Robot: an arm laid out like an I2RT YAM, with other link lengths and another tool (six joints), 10 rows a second.
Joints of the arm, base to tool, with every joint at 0 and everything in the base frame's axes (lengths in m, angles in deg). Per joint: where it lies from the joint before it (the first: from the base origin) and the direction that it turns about. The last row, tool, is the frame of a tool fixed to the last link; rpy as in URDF.
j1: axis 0 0 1 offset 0.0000 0.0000 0.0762
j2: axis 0 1 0 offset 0.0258 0.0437 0.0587
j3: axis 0 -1 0 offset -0.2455 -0.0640 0.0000
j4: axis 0 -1 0 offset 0.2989 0.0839 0.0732
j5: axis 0 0 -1 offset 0.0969 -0.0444 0.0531
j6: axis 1 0 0 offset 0.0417 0.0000 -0.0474
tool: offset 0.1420 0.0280 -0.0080 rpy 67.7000 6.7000 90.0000
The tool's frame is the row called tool.
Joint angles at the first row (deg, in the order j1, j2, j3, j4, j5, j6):
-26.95 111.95 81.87 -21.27 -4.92 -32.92
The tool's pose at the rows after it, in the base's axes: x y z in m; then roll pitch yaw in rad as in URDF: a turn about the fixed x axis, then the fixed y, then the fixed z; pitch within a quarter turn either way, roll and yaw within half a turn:
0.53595 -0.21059 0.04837 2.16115 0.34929 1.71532
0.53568 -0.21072 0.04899 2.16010 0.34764 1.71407
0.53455 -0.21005 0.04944 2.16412 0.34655 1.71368
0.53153 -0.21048 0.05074 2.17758 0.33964 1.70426
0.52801 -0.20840 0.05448 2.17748 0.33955 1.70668
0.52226 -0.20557 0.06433 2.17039 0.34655 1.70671
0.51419 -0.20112 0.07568 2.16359 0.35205 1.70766
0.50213 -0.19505 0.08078 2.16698 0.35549 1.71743
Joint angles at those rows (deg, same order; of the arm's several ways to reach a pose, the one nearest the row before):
-26.90 111.96 81.91 -21.51 -5.10 -32.85
-26.95 111.87 81.91 -21.60 -5.19 -32.78
-26.89 111.69 81.88 -21.96 -5.03 -32.71
-26.92 111.52 82.35 -23.37 -4.48 -32.15
-26.92 110.38 81.60 -23.77 -4.57 -32.25
-26.92 107.96 80.15 -24.21 -4.57 -32.43
-26.90 104.92 78.32 -24.96 -4.64 -32.60
-26.92 101.68 75.51 -25.46 -4.75 -33.16

